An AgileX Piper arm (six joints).
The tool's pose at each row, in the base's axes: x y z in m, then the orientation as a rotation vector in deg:
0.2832, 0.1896, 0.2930, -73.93, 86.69, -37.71
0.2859, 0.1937, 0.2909, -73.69, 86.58, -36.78
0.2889, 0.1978, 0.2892, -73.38, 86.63, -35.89
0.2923, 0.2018, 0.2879, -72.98, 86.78, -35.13
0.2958, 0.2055, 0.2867, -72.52, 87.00, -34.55
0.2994, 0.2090, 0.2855, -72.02, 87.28, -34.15
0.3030, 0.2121, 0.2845, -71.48, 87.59, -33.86
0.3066, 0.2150, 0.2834, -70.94, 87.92, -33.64
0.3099, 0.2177, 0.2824, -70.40, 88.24, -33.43
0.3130, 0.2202, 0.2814, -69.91, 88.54, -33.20
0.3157, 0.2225, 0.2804, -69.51, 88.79, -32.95
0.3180, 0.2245, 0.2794, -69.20, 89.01, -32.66
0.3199, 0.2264, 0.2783, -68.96, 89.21, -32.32
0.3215, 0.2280, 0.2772, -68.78, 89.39, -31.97
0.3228, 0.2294, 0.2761, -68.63, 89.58, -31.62
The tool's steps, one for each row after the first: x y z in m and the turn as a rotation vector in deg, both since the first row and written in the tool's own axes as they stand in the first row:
-0.0030, 0.0019, 0.0040, -0.17, -0.62, 0.56
-0.0060, 0.0034, 0.0081, -0.36, -1.10, 1.19
-0.0091, 0.0043, 0.0125, -0.50, -1.44, 1.84
-0.0120, 0.0050, 0.0168, -0.55, -1.63, 2.48
-0.0146, 0.0056, 0.0212, -0.54, -1.67, 3.07
-0.0169, 0.0060, 0.0255, -0.47, -1.62, 3.64
-0.0190, 0.0063, 0.0297, -0.39, -1.52, 4.19
-0.0210, 0.0066, 0.0336, -0.29, -1.42, 4.73
-0.0228, 0.0070, 0.0373, -0.23, -1.34, 5.24
-0.0244, 0.0075, 0.0405, -0.21, -1.31, 5.69
-0.0258, 0.0080, 0.0434, -0.24, -1.32, 6.09
-0.0271, 0.0087, 0.0459, -0.34, -1.36, 6.46
-0.0281, 0.0095, 0.0480, -0.46, -1.43, 6.80
-0.0290, 0.0104, 0.0499, -0.61, -1.49, 7.12

